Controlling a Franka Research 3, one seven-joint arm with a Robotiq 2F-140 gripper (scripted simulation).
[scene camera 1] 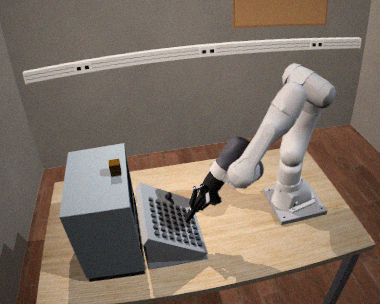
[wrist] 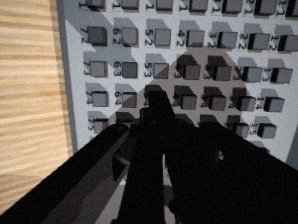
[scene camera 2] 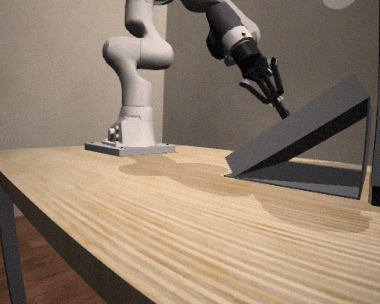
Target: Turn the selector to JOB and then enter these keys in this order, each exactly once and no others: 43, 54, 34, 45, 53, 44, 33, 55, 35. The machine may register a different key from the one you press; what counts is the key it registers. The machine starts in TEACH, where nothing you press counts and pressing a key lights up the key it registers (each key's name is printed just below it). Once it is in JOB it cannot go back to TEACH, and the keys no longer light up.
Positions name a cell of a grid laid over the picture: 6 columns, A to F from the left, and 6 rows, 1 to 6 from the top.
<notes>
In view: the gripper (scene camera 2: E3), a wedge (scene camera 2: F3) and a tall grey box (scene camera 1: B5).
The gripper also shows in the wrist view (wrist: D3). The wedge shows as well in scene camera 1 (scene camera 1: C5) and in the wrist view (wrist: B2).
</notes>
